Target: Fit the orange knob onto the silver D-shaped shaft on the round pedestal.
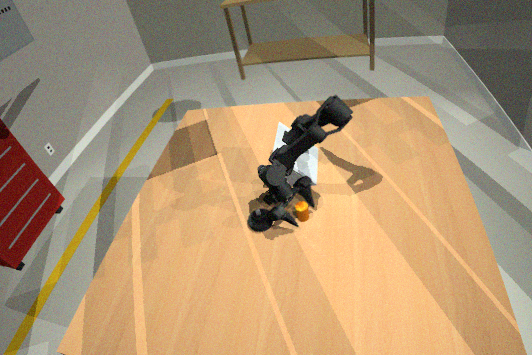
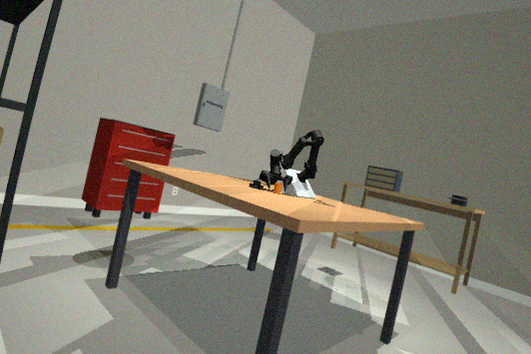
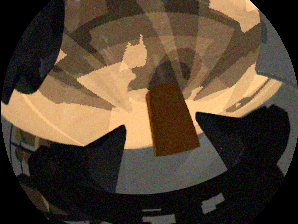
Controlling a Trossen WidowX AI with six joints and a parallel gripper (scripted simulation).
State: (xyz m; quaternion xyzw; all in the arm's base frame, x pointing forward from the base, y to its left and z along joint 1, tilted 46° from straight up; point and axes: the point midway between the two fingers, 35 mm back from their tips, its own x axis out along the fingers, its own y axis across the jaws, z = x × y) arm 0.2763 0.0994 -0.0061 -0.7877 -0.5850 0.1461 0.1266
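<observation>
Right now my gripper tip is 20 mm below the orange knob, 20 mm past it and 10 mm to the left of it. The rest, counted from my gripper tip: dark round pedestal 160 mm to the right, 10 mm ahead, 10 mm above.
</observation>
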